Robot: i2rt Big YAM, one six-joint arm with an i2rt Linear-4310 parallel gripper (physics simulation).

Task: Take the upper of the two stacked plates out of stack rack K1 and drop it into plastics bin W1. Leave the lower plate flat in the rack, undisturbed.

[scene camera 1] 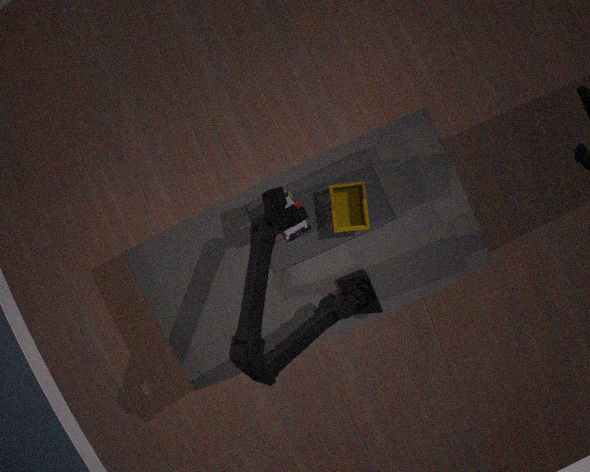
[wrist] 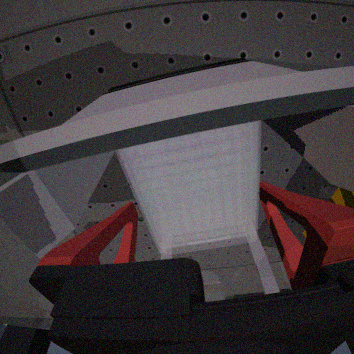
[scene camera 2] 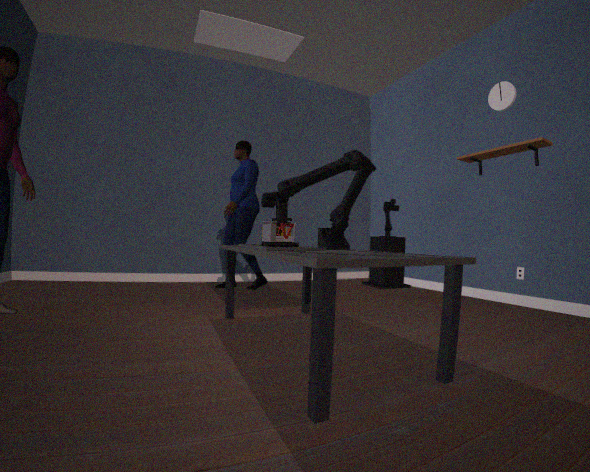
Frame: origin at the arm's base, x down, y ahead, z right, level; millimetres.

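Seen in the pictures: gripper, fingertip midpoint: [wrist: 195,198] [scene camera 2: 281,238]; arm's base at its link origin: [scene camera 1: 358,295] [scene camera 2: 334,237].
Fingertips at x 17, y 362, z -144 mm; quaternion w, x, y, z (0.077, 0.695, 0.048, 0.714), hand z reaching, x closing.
Note:
Pixels of each thing's top centre, then the offset from my fingertips to it. Level surfaces: height alone.
- Plastics bin W1 at its top centre: [scene camera 1: 349,207] [scene camera 2: 276,227] dx -59, dy -34, dz +221 mm
- dark perforated board at its top centre: [wrist: 307,178] [scene camera 1: 319,211] [scene camera 2: 277,245] dx +40, dy -13, dz +117 mm
- grey table at its surface level: dx +56 mm
Stack rack K1 has white walls [scene camera 1: 298,230] [scene camera 2: 269,233] [wrist: 200,106] around the plates. A translucent, ribbed plate [wrist: 200,170] shows in the wrist view inside the rack; I cannot tell the upper plate from the lower one there, and in the scene views the plates are hidden. My gripper [scene camera 1: 289,220] [scene camera 2: 284,231] [wrist: 195,198] is open, pointing down into the rack, with one red finger on either side of the plate and nothing held. Plastics bin W1 [scene camera 1: 352,229] is yellow and stands to the right of the rack in scene camera 1; a small part shows in the wrist view [wrist: 343,197].
The rack and bin stand on a dark perforated board [scene camera 1: 382,200] [wrist: 150,40] on the grey table [scene camera 1: 450,200] [scene camera 2: 400,259]. The arm's base [scene camera 1: 367,292] [scene camera 2: 330,239] is at the table's near side. A person in blue [scene camera 2: 243,185] stands behind the table in scene camera 2.

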